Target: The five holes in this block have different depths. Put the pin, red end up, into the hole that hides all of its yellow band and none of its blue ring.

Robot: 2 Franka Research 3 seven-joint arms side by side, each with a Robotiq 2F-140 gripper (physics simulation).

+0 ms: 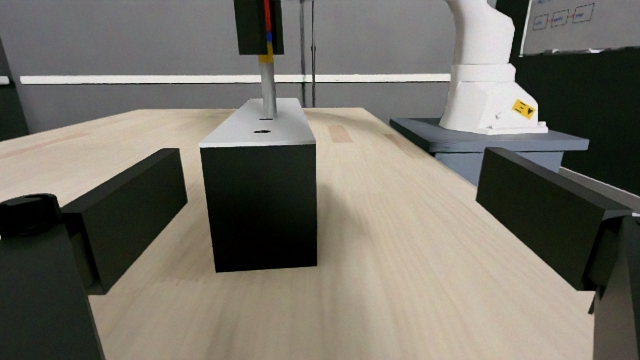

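Observation:
The block (258, 207) stands on the table with black sides and a light grey top. Two dark holes show in its top toward the near end; the other holes are hidden or too small to tell. The pin (268, 90) is upright, red end up, with the blue ring and yellow band below the red and a bare grey shank under them. Its lower end is over or at the block's top, behind the two visible holes; whether it has entered a hole I cannot tell. My right gripper (261, 54) is shut on the pin's upper part. My left gripper (332, 175) is open and empty, near the block's near end.
The block stands on a light wooden table (425, 280). A white robot arm base (480, 100) stands on a grey-blue pedestal (500, 142) beyond the table's right edge. A grey wall with a white rail (150, 79) is behind.

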